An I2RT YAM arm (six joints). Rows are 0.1 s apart.
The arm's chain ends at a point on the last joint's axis. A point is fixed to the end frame.
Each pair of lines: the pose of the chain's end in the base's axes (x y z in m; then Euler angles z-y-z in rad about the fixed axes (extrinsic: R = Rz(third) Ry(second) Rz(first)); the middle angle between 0 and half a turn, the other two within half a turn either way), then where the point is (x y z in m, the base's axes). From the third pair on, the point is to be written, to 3 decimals.
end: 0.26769 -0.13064 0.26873 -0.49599 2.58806 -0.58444
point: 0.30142 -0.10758 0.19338
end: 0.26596 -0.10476 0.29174 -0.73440 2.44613 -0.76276
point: 0.30123 -0.09626 0.21408
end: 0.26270 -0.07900 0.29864 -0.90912 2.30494 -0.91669
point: 0.298 -0.086 0.221
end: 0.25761 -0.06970 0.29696 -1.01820 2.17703 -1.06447
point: 0.292 -0.091 0.221
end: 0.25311 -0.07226 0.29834 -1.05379 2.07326 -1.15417
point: 0.287 -0.104 0.226
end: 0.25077 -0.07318 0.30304 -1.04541 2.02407 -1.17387
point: 0.286 -0.109 0.233
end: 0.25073 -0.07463 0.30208 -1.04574 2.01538 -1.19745
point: 0.285 -0.112 0.233
